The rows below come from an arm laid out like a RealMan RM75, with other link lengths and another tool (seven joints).
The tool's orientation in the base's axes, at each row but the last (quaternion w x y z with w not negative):
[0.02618, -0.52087, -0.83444, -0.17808]
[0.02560, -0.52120, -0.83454, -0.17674]
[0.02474, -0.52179, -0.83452, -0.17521]
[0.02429, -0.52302, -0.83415, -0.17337]
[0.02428, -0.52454, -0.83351, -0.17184]
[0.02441, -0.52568, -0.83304, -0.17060]
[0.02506, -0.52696, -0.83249, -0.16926]
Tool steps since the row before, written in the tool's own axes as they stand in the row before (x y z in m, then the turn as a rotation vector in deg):
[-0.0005, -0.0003, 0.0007, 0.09, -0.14, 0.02]
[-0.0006, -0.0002, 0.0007, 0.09, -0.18, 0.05]
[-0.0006, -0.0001, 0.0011, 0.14, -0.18, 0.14]
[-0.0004, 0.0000, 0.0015, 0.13, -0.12, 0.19]
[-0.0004, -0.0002, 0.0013, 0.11, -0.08, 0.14]
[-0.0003, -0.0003, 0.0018, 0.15, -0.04, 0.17]
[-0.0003, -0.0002, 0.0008, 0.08, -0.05, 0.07]
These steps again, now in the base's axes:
[0.0001, -0.0003, -0.0009, -0.16, 0.03, -0.04]
[0.0002, -0.0004, -0.0008, -0.19, 0.02, -0.07]
[0.0003, -0.0002, -0.0012, -0.20, 0.09, -0.15]
[0.0004, 0.0001, -0.0015, -0.14, 0.12, -0.18]
[0.0002, 0.0000, -0.0014, -0.10, 0.11, -0.13]
[0.0001, 0.0002, -0.0018, -0.08, 0.17, -0.14]
[0.0001, -0.0001, -0.0009, -0.07, 0.07, -0.06]

